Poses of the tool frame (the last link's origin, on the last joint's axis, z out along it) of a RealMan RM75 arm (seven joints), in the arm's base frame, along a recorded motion.
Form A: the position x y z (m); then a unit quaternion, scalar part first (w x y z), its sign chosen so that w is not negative.
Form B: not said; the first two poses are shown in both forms.
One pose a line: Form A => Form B
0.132 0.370 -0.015 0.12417 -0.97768 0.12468 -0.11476 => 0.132 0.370 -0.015; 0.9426 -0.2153 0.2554; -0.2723 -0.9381 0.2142; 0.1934 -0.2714 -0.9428
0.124 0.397 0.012 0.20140 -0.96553 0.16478 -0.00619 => 0.124 0.397 0.012; 0.9456 -0.3157 0.0783; -0.3207 -0.8646 0.3869; -0.0544 -0.3910 -0.9188
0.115 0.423 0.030 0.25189 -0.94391 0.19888 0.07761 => 0.115 0.423 0.030; 0.9088 -0.4146 -0.0463; -0.3364 -0.7940 0.5064; -0.2467 -0.4447 -0.8611
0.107 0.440 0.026 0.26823 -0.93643 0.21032 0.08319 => 0.107 0.440 0.026; 0.8977 -0.4385 -0.0430; -0.3493 -0.7676 0.5373; -0.2686 -0.4674 -0.8423
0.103 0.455 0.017 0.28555 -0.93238 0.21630 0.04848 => 0.103 0.455 0.017; 0.9017 -0.4310 0.0331; -0.3757 -0.7434 0.5535; -0.2139 -0.5115 -0.8322
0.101 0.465 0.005 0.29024 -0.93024 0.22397 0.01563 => 0.101 0.465 0.005; 0.8992 -0.4258 0.1009; -0.4076 -0.7312 0.5470; -0.1591 -0.5330 -0.8310
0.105 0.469 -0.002 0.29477 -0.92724 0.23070 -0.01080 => 0.105 0.469 -0.002; 0.8933 -0.4215 0.1560; -0.4342 -0.7198 0.5417; -0.1160 -0.5516 -0.8260
